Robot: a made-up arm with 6 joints.
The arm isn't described. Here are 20 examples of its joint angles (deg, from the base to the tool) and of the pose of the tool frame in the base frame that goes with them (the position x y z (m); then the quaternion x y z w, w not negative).
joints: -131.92 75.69 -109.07 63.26 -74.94 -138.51
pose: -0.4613 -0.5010 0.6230 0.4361 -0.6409 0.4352 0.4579
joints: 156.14 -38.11 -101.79 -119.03 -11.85 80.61
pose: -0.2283 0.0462 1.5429 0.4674 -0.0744 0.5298 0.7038
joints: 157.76 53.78 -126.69 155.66 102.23 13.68
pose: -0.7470 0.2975 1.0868 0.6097 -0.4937 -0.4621 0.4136
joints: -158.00 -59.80 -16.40 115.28 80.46 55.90
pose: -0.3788 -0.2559 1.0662 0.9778 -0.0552 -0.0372 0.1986
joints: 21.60 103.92 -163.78 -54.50 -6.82 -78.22
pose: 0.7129 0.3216 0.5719 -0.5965 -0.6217 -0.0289 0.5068
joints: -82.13 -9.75 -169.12 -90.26 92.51 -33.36
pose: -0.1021 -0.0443 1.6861 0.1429 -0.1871 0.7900 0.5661
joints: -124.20 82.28 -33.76 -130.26 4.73 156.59
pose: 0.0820 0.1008 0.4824 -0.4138 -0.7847 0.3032 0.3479
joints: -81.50 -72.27 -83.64 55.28 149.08 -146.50
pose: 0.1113 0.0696 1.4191 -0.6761 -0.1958 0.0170 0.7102
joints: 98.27 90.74 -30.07 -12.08 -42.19 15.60
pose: -0.0568 -0.1427 0.4882 -0.8108 0.1449 0.0357 0.5660
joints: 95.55 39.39 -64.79 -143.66 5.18 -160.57
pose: 0.0007 0.4780 0.5642 -0.3991 0.4598 -0.1735 0.7741
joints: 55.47 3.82 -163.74 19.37 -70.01 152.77
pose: 0.0430 0.0379 1.6450 0.2853 0.2692 0.9160 0.0839
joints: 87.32 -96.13 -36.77 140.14 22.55 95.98
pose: 0.0525 0.1361 1.3855 0.2699 -0.7890 -0.3352 0.4385
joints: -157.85 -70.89 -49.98 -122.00 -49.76 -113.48
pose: -0.2275 -0.1418 1.2662 -0.8229 0.2789 0.4892 0.0759
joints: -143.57 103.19 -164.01 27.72 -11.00 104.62
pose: -0.6507 -0.5245 0.6867 -0.7902 0.4741 0.2630 0.2857
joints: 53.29 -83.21 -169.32 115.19 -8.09 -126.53
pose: -0.4324 -0.6872 0.9874 0.9201 -0.3417 -0.0841 0.1724
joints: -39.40 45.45 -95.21 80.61 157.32 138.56
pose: 0.5586 -0.3237 0.8488 0.2647 -0.6984 -0.0243 0.6645
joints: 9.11 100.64 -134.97 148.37 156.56 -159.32
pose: 0.6640 0.0905 0.5910 0.6140 -0.3150 0.0232 0.7233
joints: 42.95 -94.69 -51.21 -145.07 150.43 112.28
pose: 0.0136 -0.1613 1.3685 -0.7455 0.0826 0.5975 0.2835
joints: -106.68 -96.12 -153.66 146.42 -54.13 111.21
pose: 0.1383 0.6576 1.0222 0.3356 0.4462 0.5089 0.6552
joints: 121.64 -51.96 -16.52 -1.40 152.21 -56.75
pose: -0.1885 0.1575 0.8722 0.8917 0.1943 -0.3950 0.1056
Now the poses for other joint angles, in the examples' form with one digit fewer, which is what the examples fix.
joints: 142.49 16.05 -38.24 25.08 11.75 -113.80
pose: -0.368 0.188 0.612 -0.254 -0.619 0.687 0.283
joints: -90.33 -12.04 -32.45 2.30 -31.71 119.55
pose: 0.043 -0.516 0.859 -0.896 0.042 0.437 0.071
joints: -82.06 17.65 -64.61 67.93 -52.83 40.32
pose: 0.037 -0.624 0.912 -0.672 0.247 0.653 0.246
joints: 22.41 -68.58 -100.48 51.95 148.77 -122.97
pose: -0.193 0.017 1.447 -0.406 -0.600 0.452 0.521
